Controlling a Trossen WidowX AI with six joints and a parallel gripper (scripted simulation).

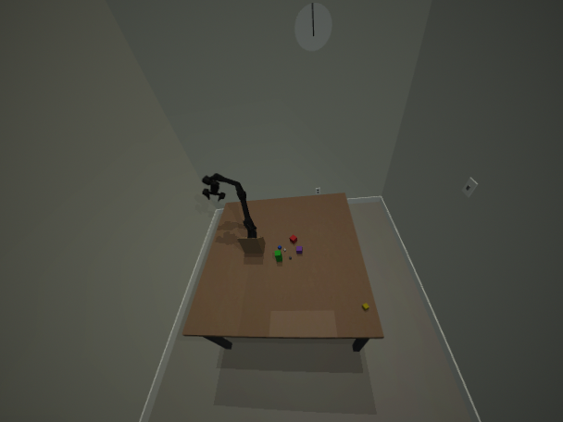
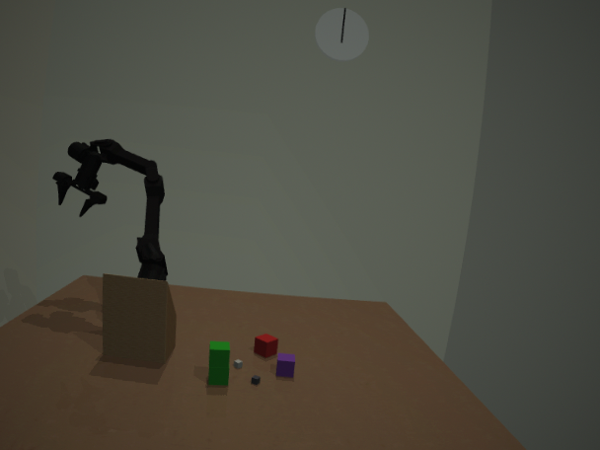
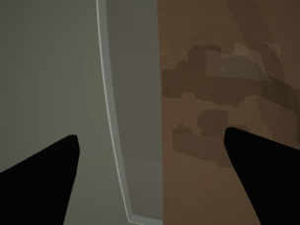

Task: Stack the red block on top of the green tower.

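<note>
My gripper tip is 67 cm short of the red block, 29 cm to the left of it and 29 cm above it. Also, from my gripper tip: purple cube 72 cm ahead, 41 cm to the right, 29 cm below; then blue cube 55 cm ahead, 36 cm to the right, 30 cm below; then yellow cube 111 cm ahead, 88 cm to the right, 30 cm below.
</note>
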